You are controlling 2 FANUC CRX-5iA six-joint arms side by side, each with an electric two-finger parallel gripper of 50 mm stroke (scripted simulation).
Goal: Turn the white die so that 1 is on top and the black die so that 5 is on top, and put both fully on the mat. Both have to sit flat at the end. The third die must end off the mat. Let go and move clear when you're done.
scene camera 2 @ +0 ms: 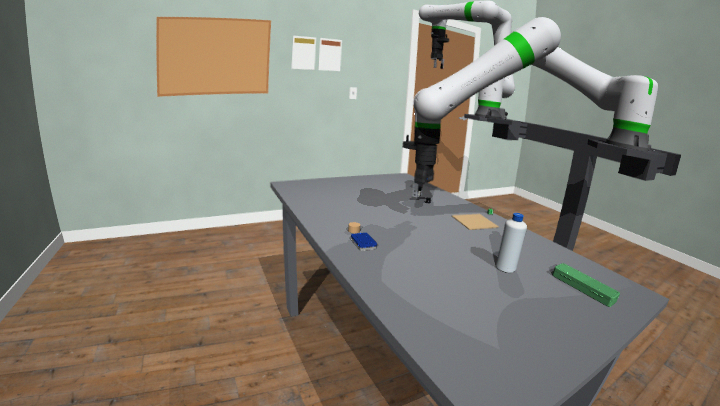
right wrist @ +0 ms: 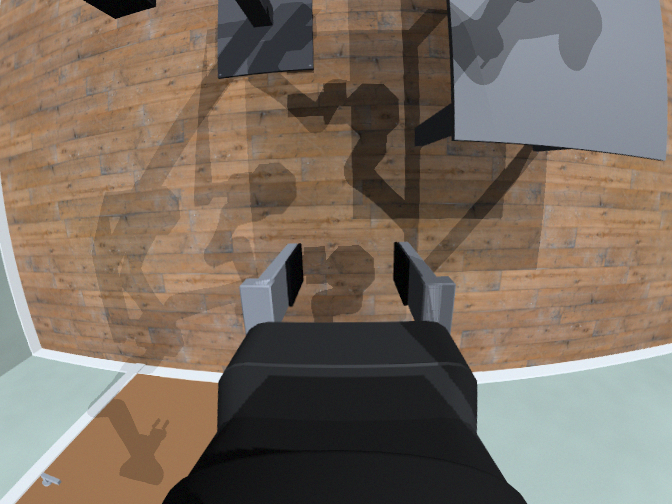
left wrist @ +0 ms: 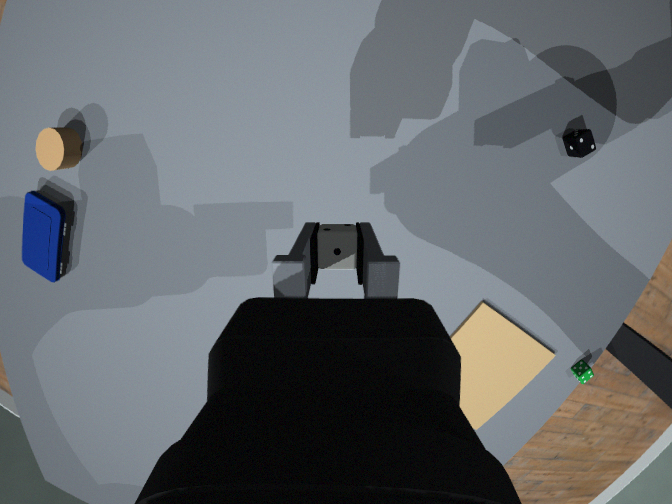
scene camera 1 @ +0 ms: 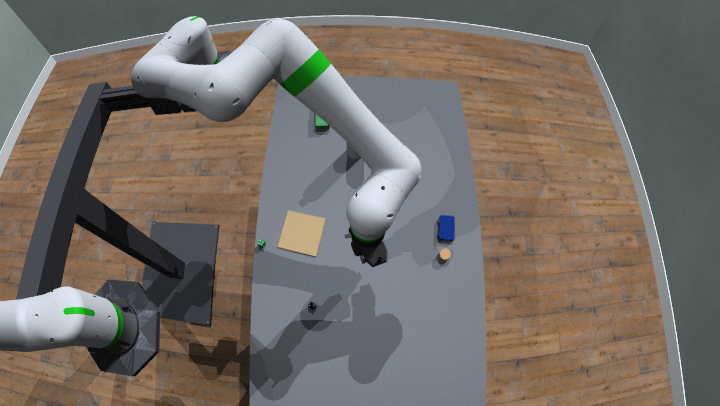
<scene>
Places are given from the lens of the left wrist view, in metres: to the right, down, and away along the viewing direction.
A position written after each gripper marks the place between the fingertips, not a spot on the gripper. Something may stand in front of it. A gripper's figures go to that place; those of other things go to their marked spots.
left gripper (left wrist: 337, 241): 0.00, -0.01, 0.17
tan mat (left wrist: 498, 359): 0.18, 0.12, 0.30
tan cylinder (left wrist: 56, 148): -0.25, -0.09, 0.21
black die (left wrist: 579, 143): 0.21, -0.09, 0.21
The marked spots on the black die and the tan mat are 0.23 m apart.
</scene>
